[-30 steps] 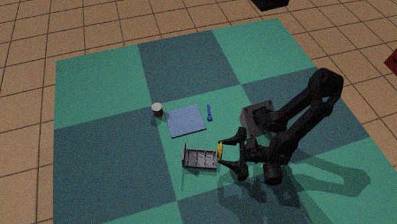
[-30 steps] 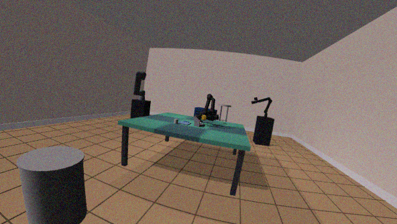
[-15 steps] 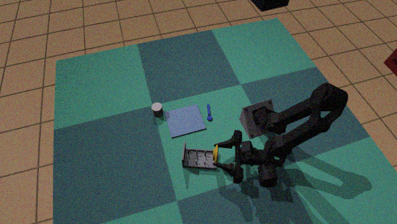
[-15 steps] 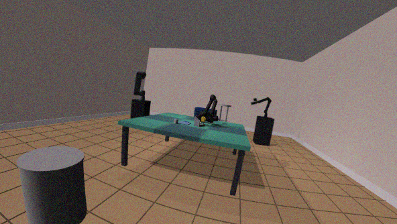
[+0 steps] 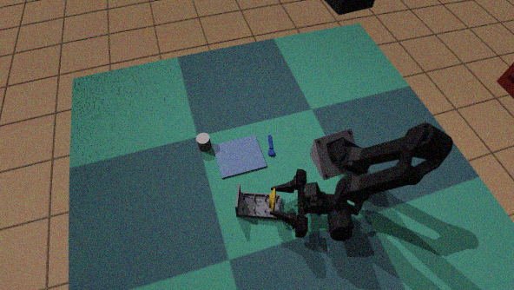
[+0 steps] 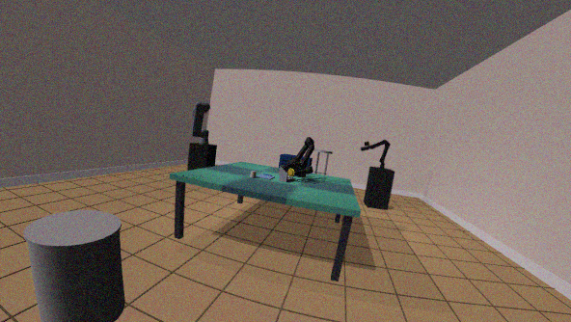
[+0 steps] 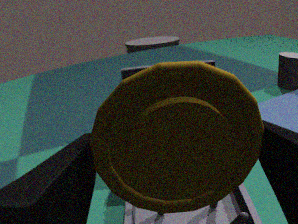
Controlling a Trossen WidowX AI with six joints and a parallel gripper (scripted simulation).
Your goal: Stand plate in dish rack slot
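My gripper tip is now 2 cm short of the grey dish rack, 2 cm to the left of it and 5 cm above it. Round my gripper tip: blue spoon (10 cm behind, 20 cm to the right, 7 cm below); blue mat (1 cm ahead, 21 cm to the right, 7 cm below); yellow plate (1 cm behind).
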